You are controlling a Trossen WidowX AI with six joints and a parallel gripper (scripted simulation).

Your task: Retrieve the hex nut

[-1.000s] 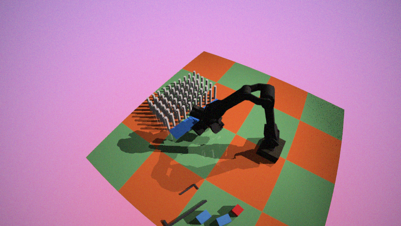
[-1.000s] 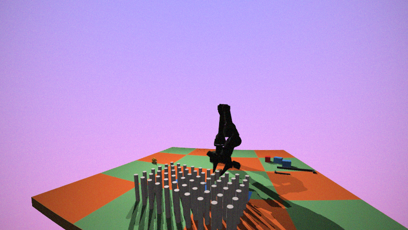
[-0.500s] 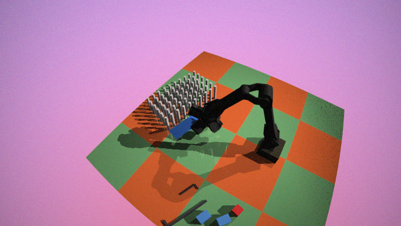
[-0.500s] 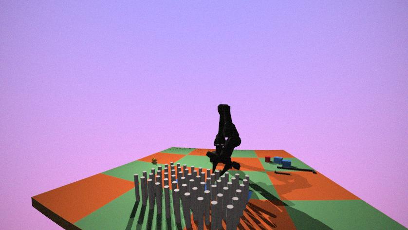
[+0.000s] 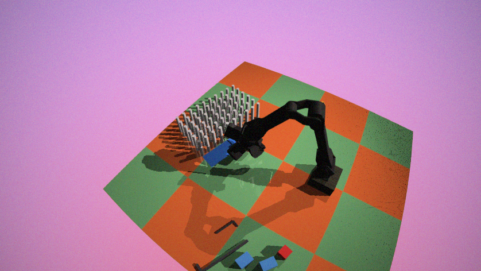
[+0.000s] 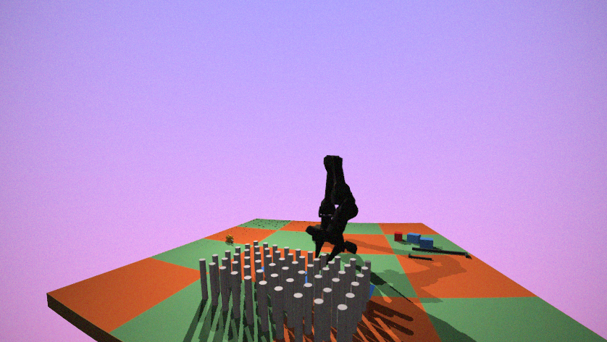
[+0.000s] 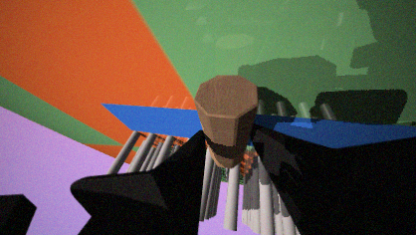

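Now: the blue taped strip 50 mm ahead of my gripper tip, 30 mm to the right of it and 40 mm below it. From my gripper tip the other things lie so: hex nut 200 mm ahead, 70 mm to the right, 30 mm below; wooden-handled hook tool 100 mm ahead, 40 mm to the right; short dark L-shaped bar 140 mm behind, 380 mm to the left, 30 mm below.
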